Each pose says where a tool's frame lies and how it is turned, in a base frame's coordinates. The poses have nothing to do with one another.
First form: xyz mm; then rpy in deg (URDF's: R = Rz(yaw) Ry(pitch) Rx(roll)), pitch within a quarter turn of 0, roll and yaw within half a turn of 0.
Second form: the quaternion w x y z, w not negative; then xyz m. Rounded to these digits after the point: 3 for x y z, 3 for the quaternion.
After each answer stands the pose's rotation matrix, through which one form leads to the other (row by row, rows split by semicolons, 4 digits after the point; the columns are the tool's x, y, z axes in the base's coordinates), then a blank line. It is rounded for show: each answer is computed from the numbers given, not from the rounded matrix.
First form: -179 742 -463 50.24 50.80 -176.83
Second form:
0.159 -0.399 0.373 0.823 -0.179 0.742 -0.463
-0.6311 -0.5594 -0.5374; -0.0350 -0.6715 0.7401; -0.7749 0.4859 0.4042

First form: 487 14 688 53.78 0.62 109.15
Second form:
0.519 0.258 0.371 0.725 0.487 0.014 0.688
-0.3280 -0.5611 0.7600; 0.9446 -0.1856 0.2707; -0.0108 0.8067 0.5909

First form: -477 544 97 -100.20 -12.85 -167.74
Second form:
0.017 0.153 -0.750 0.643 -0.477 0.544 0.097
-0.9527 -0.2515 0.1705; -0.2070 0.1266 -0.9701; 0.2224 -0.9595 -0.1726

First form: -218 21 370 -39.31 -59.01 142.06
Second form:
0.423 0.343 -0.428 0.721 -0.218 0.021 0.370
-0.4061 -0.9040 0.1336; 0.3166 -0.2763 -0.9074; 0.8573 -0.3262 0.3984

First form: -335 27 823 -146.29 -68.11 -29.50
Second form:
0.096 -0.808 0.045 -0.579 -0.335 0.027 0.823
0.3245 0.0386 0.9451; -0.1836 -0.9776 0.1029; 0.9279 -0.2069 -0.3101

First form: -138 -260 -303 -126.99 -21.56 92.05
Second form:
0.425 -0.550 -0.691 0.199 -0.138 -0.260 -0.303
-0.0333 0.5908 -0.8061; 0.9294 0.3149 0.1924; 0.3675 -0.7429 -0.5596

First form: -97 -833 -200 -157.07 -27.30 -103.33
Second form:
0.062 0.628 -0.718 0.295 -0.097 -0.833 -0.200
-0.2049 -0.9374 0.2817; -0.8647 0.0385 -0.5009; 0.4586 -0.3462 -0.8184

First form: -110 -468 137 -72.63 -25.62 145.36
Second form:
0.359 -0.001 -0.604 0.711 -0.110 -0.468 0.137
-0.7418 -0.5092 -0.4363; 0.5125 -0.0110 -0.8586; 0.4324 -0.8606 0.2692

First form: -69 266 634 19.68 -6.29 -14.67
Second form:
0.977 0.162 -0.075 -0.116 -0.069 0.266 0.634
0.9616 0.2028 -0.1851; -0.2517 0.9202 -0.2997; 0.1096 0.3347 0.9359

